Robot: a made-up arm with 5 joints.
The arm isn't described. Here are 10 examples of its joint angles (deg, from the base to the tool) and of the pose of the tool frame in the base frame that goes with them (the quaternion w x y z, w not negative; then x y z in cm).
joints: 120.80 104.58 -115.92 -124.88 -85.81
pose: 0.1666 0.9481 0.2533 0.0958 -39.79 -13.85 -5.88
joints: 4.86 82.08 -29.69 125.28 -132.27
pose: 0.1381 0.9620 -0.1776 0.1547 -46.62 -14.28 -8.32
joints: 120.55 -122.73 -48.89 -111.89 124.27
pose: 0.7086 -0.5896 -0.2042 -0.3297 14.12 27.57 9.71
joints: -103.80 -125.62 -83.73 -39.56 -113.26
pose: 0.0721 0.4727 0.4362 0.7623 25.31 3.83 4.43
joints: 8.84 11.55 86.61 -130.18 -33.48
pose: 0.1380 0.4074 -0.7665 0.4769 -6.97 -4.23 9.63
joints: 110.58 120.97 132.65 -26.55 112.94
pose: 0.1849 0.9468 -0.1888 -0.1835 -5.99 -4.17 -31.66
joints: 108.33 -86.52 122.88 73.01 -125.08
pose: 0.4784 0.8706 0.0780 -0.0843 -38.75 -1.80 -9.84
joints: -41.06 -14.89 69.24 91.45 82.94
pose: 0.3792 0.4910 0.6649 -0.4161 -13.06 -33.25 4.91
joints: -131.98 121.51 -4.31 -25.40 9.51
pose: 0.3162 -0.5846 -0.6403 -0.3851 -23.58 0.06 34.26
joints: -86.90 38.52 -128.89 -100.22 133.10
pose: 0.6819 -0.1922 -0.3506 0.6125 -33.67 9.37 60.26
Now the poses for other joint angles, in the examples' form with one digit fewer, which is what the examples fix.
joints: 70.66 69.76 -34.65 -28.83 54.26
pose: 0.577 0.384 0.720 0.037 -23.2 -3.9 -25.6
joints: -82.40 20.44 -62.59 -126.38 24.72
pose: 0.106 -0.480 0.867 0.085 -21.7 -10.0 52.0
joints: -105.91 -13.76 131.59 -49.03 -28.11
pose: 0.879 0.322 -0.216 0.279 -10.1 14.6 15.4
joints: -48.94 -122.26 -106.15 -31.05 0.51
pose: 0.104 0.570 0.278 -0.766 11.4 8.9 27.1
